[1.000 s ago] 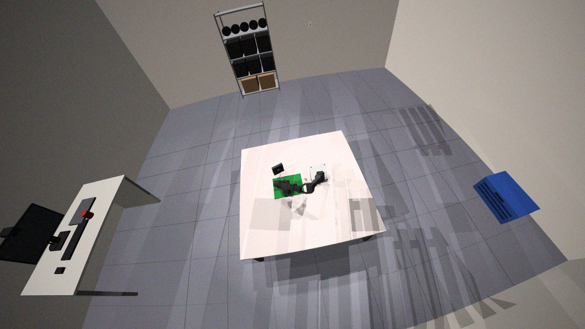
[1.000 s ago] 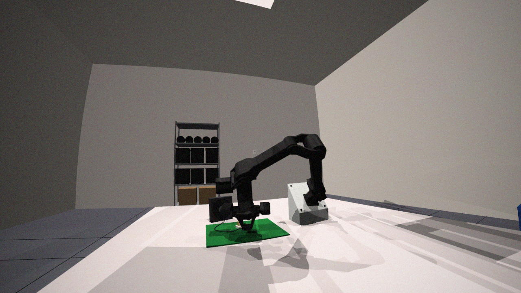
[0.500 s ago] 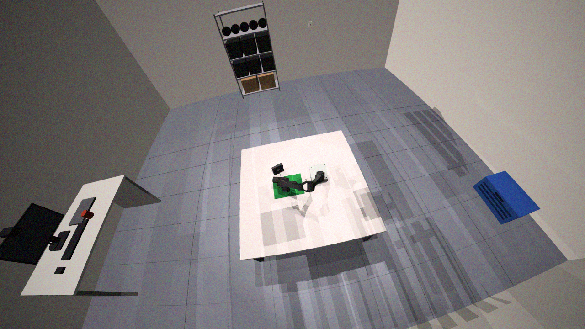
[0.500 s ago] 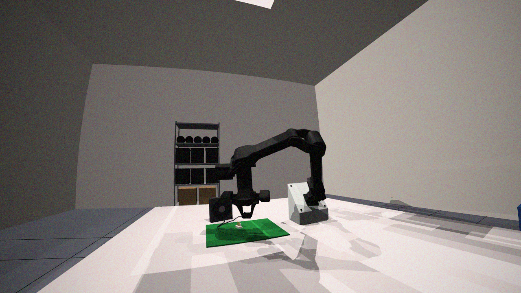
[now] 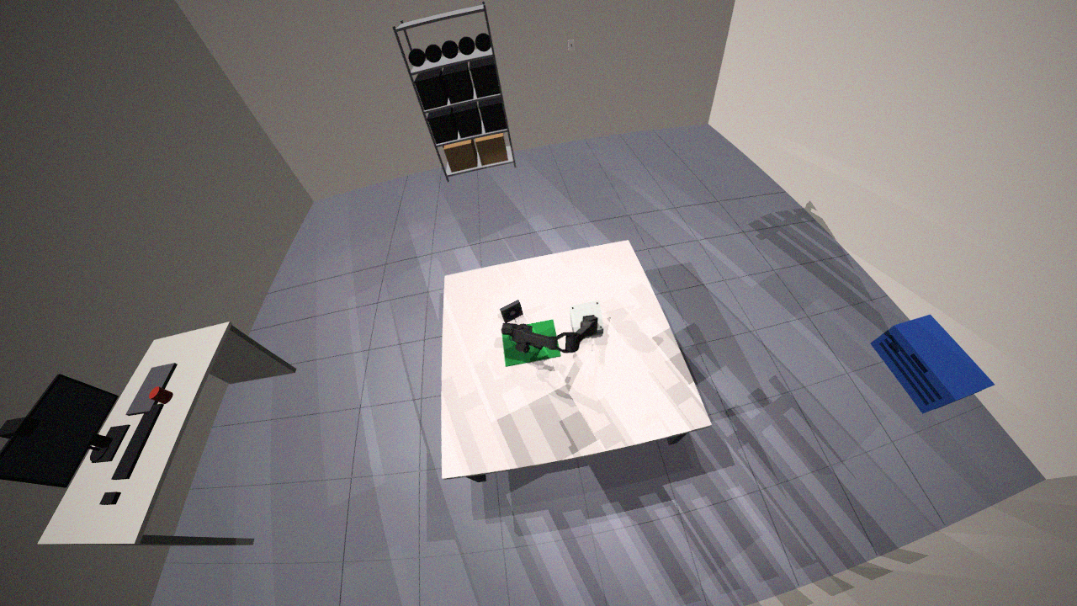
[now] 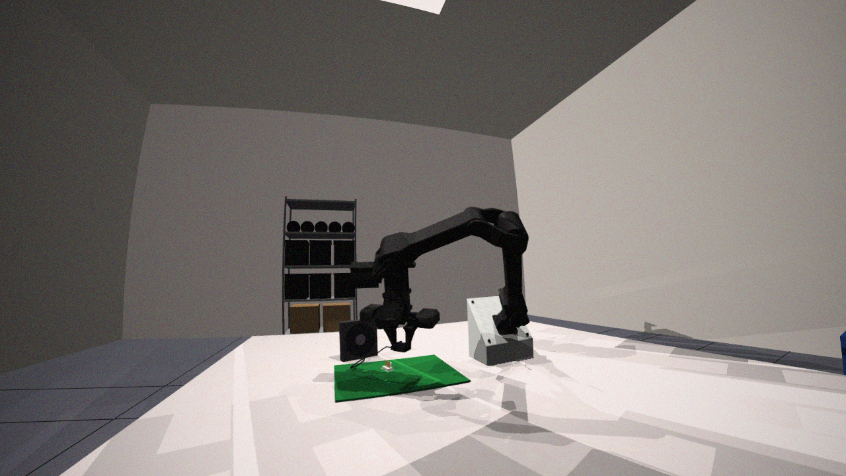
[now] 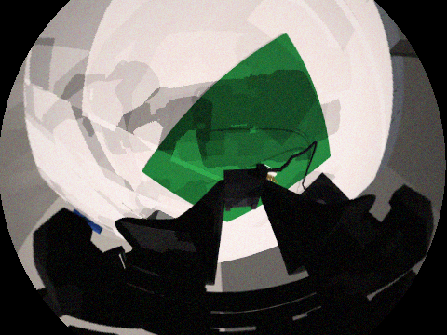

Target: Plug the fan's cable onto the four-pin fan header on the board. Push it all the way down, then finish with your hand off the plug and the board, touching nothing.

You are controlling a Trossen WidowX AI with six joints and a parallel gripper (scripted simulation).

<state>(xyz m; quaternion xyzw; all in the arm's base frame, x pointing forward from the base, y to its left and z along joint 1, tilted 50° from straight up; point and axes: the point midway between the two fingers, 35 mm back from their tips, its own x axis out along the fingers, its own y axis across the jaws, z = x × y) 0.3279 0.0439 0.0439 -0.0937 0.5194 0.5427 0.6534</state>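
My gripper tip is 90 mm above the green board, 40 mm to the left of it and 10 mm short of it. From my gripper tip the other things lie so: pale four-pin header: 80 mm to the right, 80 mm below, 20 mm ahead; then dark plug: 10 mm to the right; then black fan: 220 mm to the right, 90 mm ahead, 20 mm below.
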